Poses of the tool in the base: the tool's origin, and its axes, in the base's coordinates. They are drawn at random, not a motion.
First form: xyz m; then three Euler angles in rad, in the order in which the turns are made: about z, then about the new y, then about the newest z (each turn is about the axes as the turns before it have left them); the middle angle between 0 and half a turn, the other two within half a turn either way.
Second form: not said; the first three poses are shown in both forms.
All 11 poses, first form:
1: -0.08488 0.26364 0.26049 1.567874 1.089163 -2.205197
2: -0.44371 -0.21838 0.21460 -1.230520 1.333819 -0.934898
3: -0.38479 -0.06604 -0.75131 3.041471 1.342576 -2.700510
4: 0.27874 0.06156 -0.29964 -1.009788 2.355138 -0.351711
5: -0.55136 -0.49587 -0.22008 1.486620 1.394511 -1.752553
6: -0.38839 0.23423 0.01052 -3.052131 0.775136 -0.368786
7: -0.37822 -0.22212 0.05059 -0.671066 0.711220 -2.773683
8: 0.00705 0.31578 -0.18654 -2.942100 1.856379 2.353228
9: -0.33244 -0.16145 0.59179 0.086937 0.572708 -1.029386
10: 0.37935 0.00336 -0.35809 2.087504 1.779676 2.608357
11: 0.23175 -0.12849 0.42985 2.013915 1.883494 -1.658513
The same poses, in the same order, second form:
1: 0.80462 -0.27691 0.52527 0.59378 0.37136 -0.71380 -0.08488 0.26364 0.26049
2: -0.71187 -0.39995 -0.57730 0.62289 0.02016 -0.78205 -0.44371 -0.21838 0.21460
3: 0.24624 0.40433 0.88084 -0.00572 0.90942 -0.41585 -0.38479 -0.06604 -0.75131
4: -0.64450 0.37819 -0.66452 0.66542 0.70552 -0.24386 0.27874 0.06156 -0.29964
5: 0.97738 -0.11428 0.17796 0.19462 0.15668 -0.96828 -0.55136 -0.49587 -0.22008
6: -0.69584 0.29951 -0.65276 -0.17314 -0.95204 -0.25227 -0.38839 0.23423 0.01052
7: -0.77724 0.15787 0.60908 -0.36682 -0.90018 -0.23477 -0.37822 -0.22212 0.05059
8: -0.05413 -0.73450 0.67645 -0.33554 0.65143 0.68048 0.00705 0.31578 -0.18654
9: 0.50589 -0.81614 -0.27927 0.67277 0.57594 -0.46441 -0.33244 -0.16145 0.59179
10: -0.53018 -0.09586 0.84245 0.69667 0.51708 0.49727 0.37935 0.00336 -0.35809
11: 0.88839 0.45146 0.08336 0.21053 -0.23929 -0.94785 0.23175 -0.12849 0.42985
